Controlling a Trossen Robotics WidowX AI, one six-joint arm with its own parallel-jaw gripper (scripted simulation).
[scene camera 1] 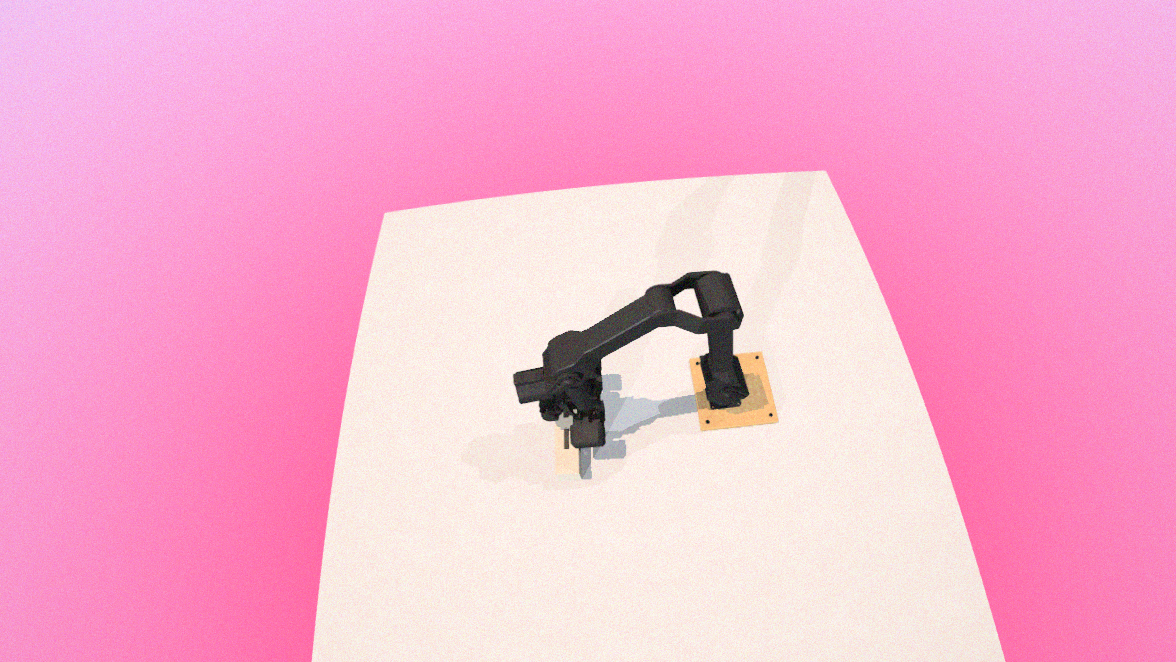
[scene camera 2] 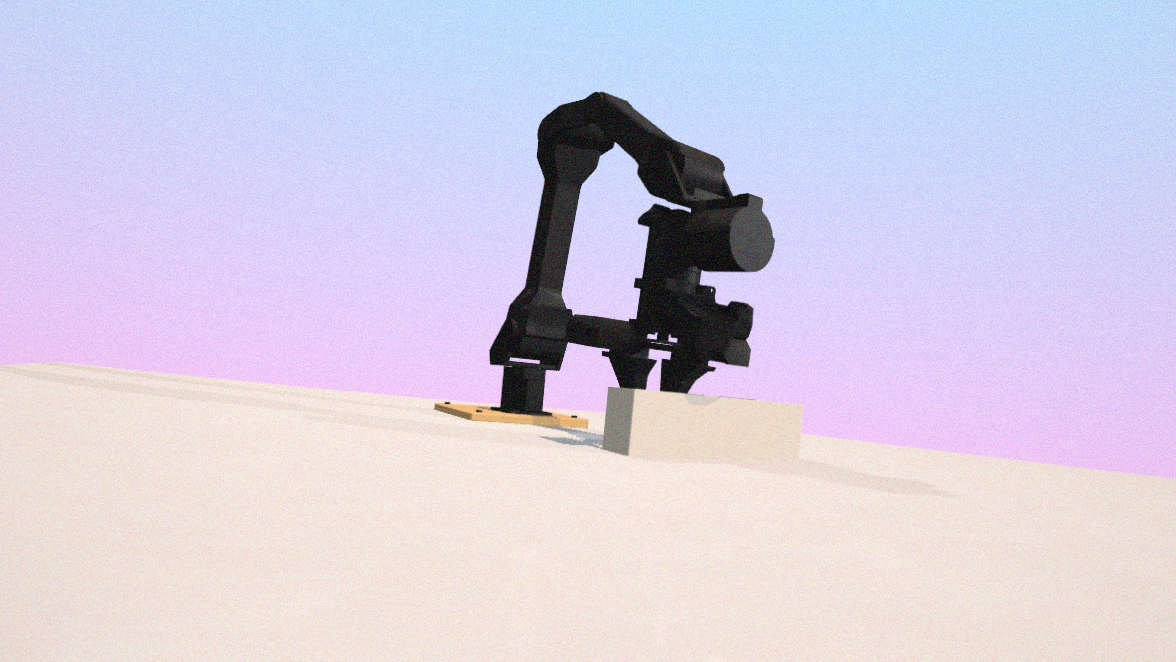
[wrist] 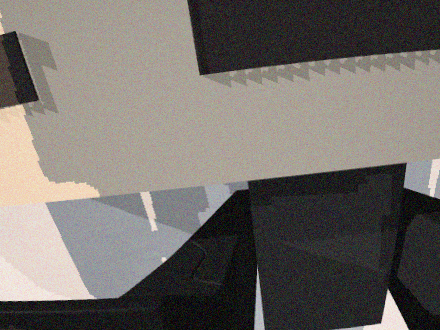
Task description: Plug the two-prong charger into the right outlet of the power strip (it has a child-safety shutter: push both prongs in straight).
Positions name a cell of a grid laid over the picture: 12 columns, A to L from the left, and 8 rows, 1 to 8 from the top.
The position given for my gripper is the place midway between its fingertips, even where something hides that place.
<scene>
In view: my gripper (scene camera 1: G5).
My gripper is seen too in the wrist view (wrist: I5).
</scene>
